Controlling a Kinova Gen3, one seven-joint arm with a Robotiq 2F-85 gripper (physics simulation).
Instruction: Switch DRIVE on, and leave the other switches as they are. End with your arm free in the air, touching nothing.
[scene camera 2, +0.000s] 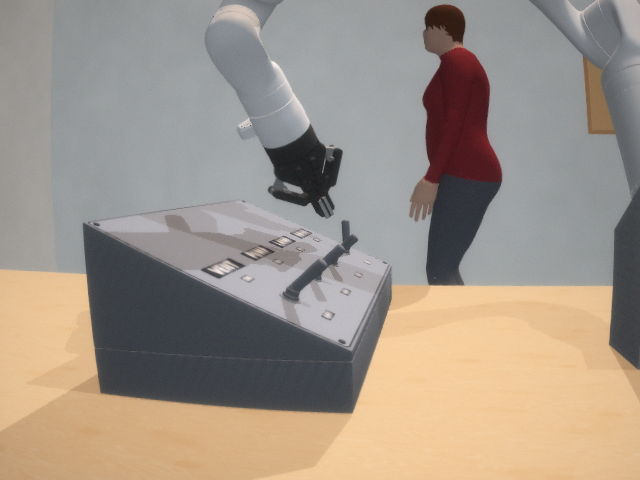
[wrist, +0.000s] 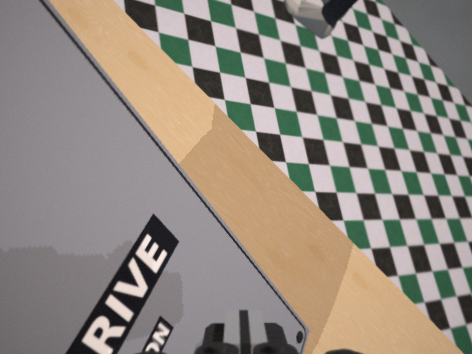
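The far lever, in line with the farthest name plate, stands steeply, tipped toward the plates' side. Three other levers lean toward the panel's low front edge. In the wrist view the DRIVE plate and a partly cut-off ON plate show at the bottom; no lever shows there. My gripper is shut and empty. It hangs above the panel, on the plates' side of the far lever's tip, with a small gap visible between them.
The sloped console stands on the wooden table. A person in red stands behind the table. Another pale arm rises at the right. Beyond the table edge lies a checkered floor.
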